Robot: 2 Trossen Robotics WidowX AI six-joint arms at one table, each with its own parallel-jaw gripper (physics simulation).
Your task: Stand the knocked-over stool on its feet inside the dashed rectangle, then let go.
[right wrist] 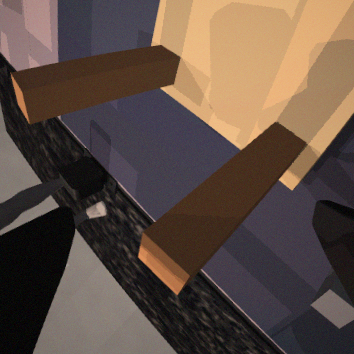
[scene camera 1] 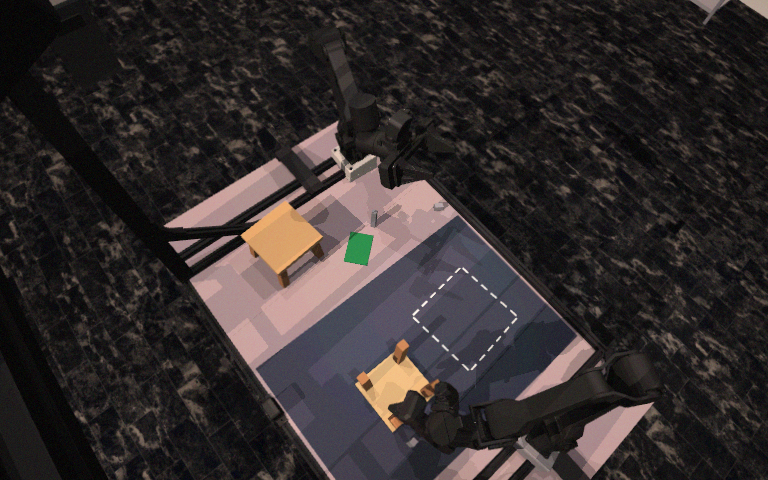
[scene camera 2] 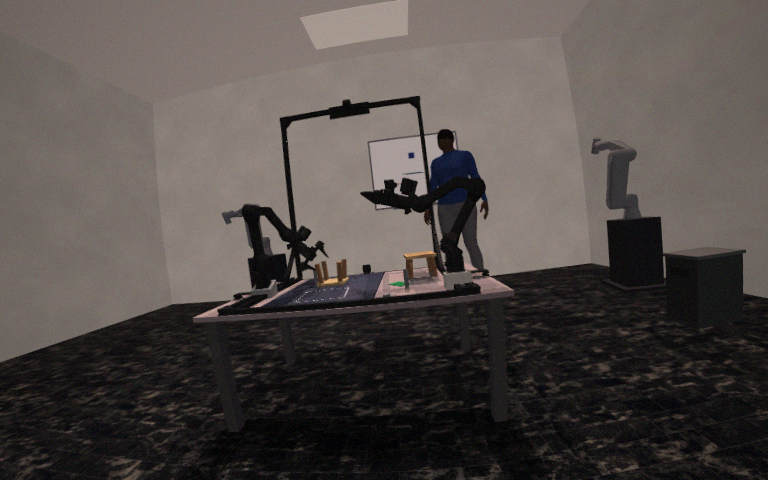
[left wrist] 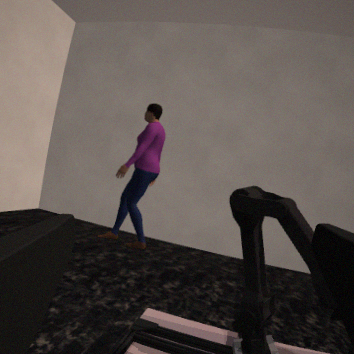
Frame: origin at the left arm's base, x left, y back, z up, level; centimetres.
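Seen in the pictures: left gripper, fingertip midpoint: (scene camera 1: 444, 162) (scene camera 2: 361, 192) (left wrist: 197, 231); right gripper, fingertip midpoint: (right wrist: 196, 215) (scene camera 2: 323, 264); left arm's base, link origin: (scene camera 1: 354, 152) (scene camera 2: 456, 271); right arm's base, link origin: (scene camera 1: 541, 439) (scene camera 2: 263, 285) (left wrist: 254, 347).
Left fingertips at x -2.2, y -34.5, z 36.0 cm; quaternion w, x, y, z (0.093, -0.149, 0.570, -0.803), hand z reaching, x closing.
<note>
Offsets run from my left fingertips to a thing's top centre. "spot": to the spot under its first point. Level surfaces: height alone.
The knocked-over stool @(dx -28.4, dy -26.4, dz -29.6 cm) (scene camera 1: 388, 381) (scene camera 2: 331, 281) lies upside down on the dark blue mat @(dz -41.5 cm) (scene camera 1: 325, 343), legs pointing up, left of and below the dashed rectangle @(spot: dx -4.3, dy -12.7, dz -41.3 cm) (scene camera 1: 437, 291). My right gripper (scene camera 1: 420, 405) (scene camera 2: 316, 250) (right wrist: 196, 215) is open at the stool's near corner. In the right wrist view the pale underside of the seat @(spot: dx -30.2, dy -27.7, dz -40.0 cm) (right wrist: 253, 63) fills the top, and one brown leg @(dx -33.6, dy -32.1, dz -29.6 cm) (right wrist: 218, 207) reaches between the open fingers without touching them. My left gripper (scene camera 1: 430, 152) (scene camera 2: 368, 194) is open and empty, high above the far edge of the table.
A second stool @(dx -30.5, dy +20.1, dz -30.5 cm) (scene camera 1: 282, 235) (scene camera 2: 420, 261) stands upright at the back left. A green card @(dx -13.4, dy +10.1, dz -41.7 cm) (scene camera 1: 358, 248), a small grey post @(dx -5.6, dy +13.8, dz -34.1 cm) (scene camera 1: 374, 218) and a small grey piece @(dx +13.4, dy +7.2, dz -39.8 cm) (scene camera 1: 440, 206) lie on the pink table top. A person (scene camera 2: 455, 190) stands behind the table.
</note>
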